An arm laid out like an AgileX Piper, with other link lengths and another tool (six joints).
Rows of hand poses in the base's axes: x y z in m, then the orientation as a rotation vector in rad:
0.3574 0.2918 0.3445 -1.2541 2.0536 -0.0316
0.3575 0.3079 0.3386 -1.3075 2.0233 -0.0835
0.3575 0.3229 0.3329 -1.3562 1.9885 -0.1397
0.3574 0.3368 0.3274 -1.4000 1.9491 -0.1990
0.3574 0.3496 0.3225 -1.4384 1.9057 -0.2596
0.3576 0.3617 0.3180 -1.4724 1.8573 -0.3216
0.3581 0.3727 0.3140 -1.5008 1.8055 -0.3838
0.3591 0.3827 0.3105 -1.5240 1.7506 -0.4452
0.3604 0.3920 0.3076 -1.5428 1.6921 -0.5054
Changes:
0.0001 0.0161 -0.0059 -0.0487 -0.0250 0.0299
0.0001 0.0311 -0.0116 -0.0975 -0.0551 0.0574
0.0000 0.0450 -0.0171 -0.1458 -0.0900 0.0830
0.0000 0.0578 -0.0220 -0.1925 -0.1289 0.1065
0.0002 0.0699 -0.0265 -0.2381 -0.1723 0.1292
0.0007 0.0809 -0.0305 -0.2819 -0.2191 0.1499
0.0017 0.0909 -0.0340 -0.3234 -0.2689 0.1692
0.0030 0.1002 -0.0369 -0.3627 -0.3217 0.1878

